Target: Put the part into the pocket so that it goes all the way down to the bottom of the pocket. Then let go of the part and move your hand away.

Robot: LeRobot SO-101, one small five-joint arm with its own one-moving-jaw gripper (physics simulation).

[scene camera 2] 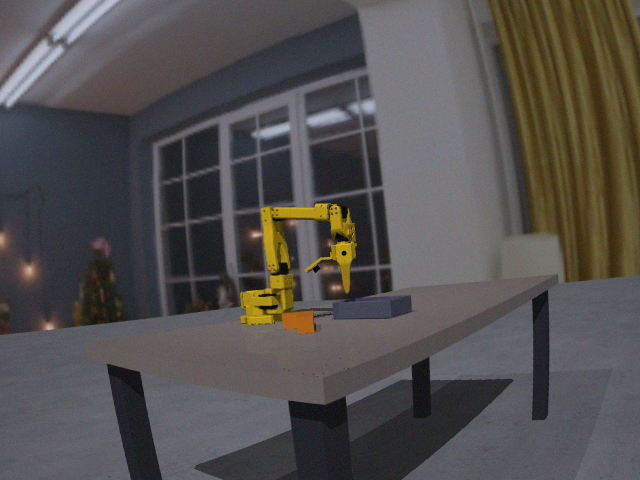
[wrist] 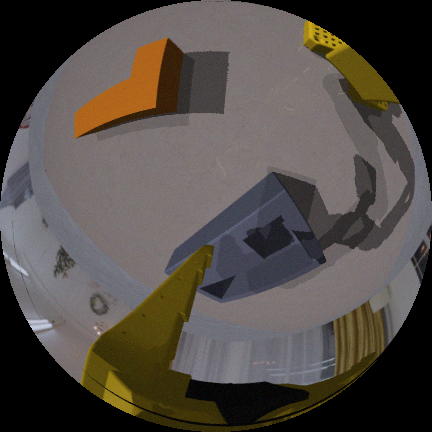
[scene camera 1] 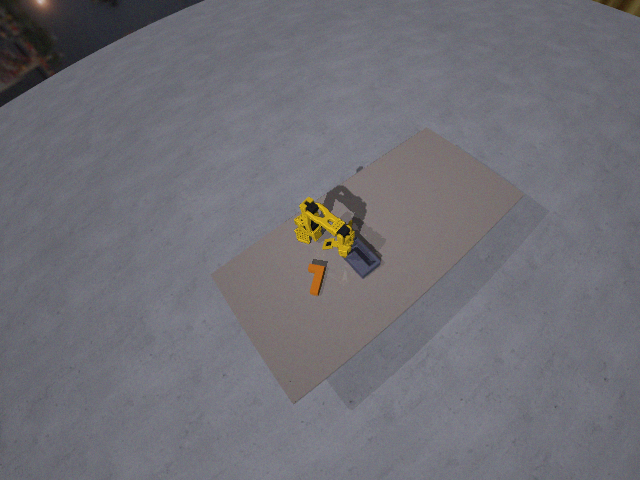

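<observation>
The orange L-shaped part lies on the table, apart from the block and outside the pocket. The blue-grey block with the pocket stands on the table. Its pocket shows no part inside and is partly in shadow. My gripper is fully open and empty, its moving jaw swung toward the arm's base. The fixed jaw points down, its tip a little above the block's near end in the second scene view. In the wrist view the fixed jaw shows and hides part of the block; the moving jaw is outside the picture.
The tan table bears everything. The arm's yellow base stands near the table's long edge. The part lies to one side of the block, with a stretch of table between them. The arm's shadow falls beside the block.
</observation>
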